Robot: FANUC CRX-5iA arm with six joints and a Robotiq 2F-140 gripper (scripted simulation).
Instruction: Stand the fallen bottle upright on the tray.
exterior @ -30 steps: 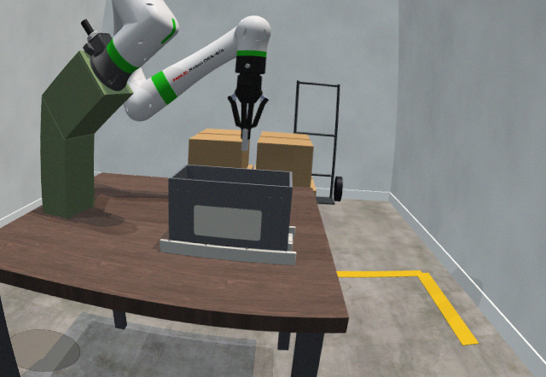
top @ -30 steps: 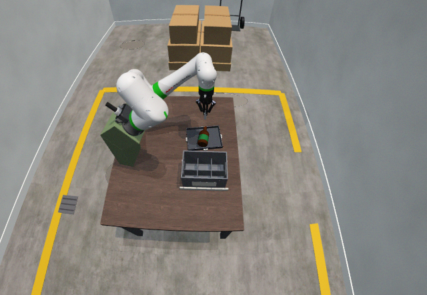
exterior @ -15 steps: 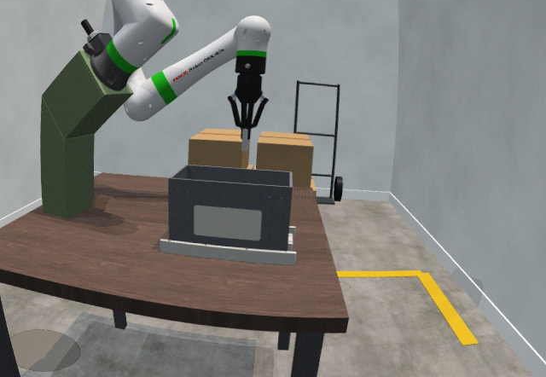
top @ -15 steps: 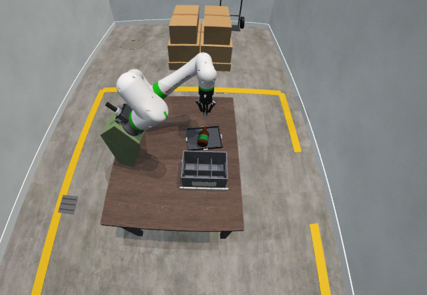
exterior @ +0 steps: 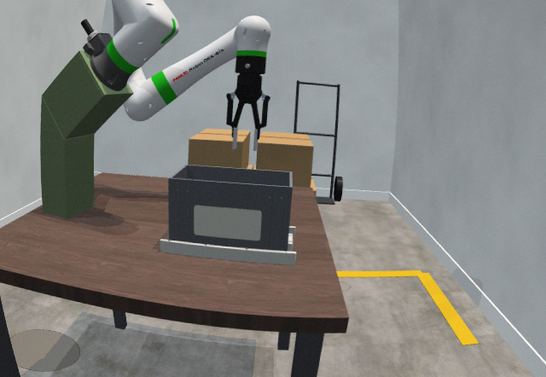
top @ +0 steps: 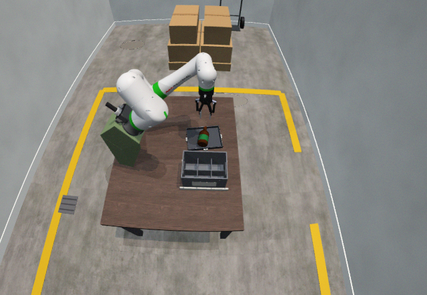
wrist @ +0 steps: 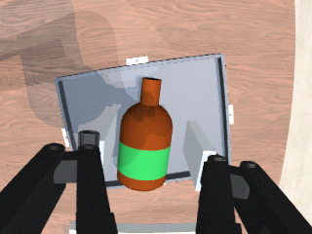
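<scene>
Right now the brown bottle is 50 mm to the right of my hand and 180 mm below it. Also, from my hand: grey tray: 50 mm to the right, 200 mm below; dark grey crate: 30 mm ahead, 350 mm to the right, 130 mm below.
</scene>
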